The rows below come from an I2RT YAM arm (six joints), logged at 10 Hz.
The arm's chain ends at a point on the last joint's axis. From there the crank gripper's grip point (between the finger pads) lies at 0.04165 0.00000 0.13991 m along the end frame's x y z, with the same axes.
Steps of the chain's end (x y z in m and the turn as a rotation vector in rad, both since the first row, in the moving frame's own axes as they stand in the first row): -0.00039 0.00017 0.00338 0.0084 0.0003 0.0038; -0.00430 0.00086 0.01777 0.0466 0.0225 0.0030; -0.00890 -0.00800 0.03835 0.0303 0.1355 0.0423; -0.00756 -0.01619 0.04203 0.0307 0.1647 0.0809; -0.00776 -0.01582 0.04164 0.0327 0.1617 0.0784; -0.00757 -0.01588 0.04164 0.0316 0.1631 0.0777; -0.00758 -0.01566 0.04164 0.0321 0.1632 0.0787; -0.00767 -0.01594 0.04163 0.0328 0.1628 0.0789; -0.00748 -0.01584 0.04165 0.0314 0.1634 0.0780; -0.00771 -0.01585 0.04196 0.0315 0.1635 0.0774; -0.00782 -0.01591 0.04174 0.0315 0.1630 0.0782
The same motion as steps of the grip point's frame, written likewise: -0.00035 -0.00085 0.00336 0.0084 0.0003 0.0038; -0.00115 -0.00551 0.01665 0.0466 0.0225 0.0030; 0.00966 -0.00998 0.03141 0.0303 0.1355 0.0423; 0.01482 -0.01608 0.03330 0.0307 0.1647 0.0809; 0.01425 -0.01613 0.03310 0.0327 0.1617 0.0784; 0.01462 -0.01607 0.03301 0.0316 0.1631 0.0777; 0.01462 -0.01586 0.03300 0.0321 0.1632 0.0787; 0.01448 -0.01623 0.03302 0.0328 0.1628 0.0789; 0.01474 -0.01598 0.03300 0.0314 0.1634 0.0780; 0.01453 -0.01604 0.03331 0.0315 0.1635 0.0774; 0.01435 -0.01606 0.03312 0.0315 0.1630 0.0782
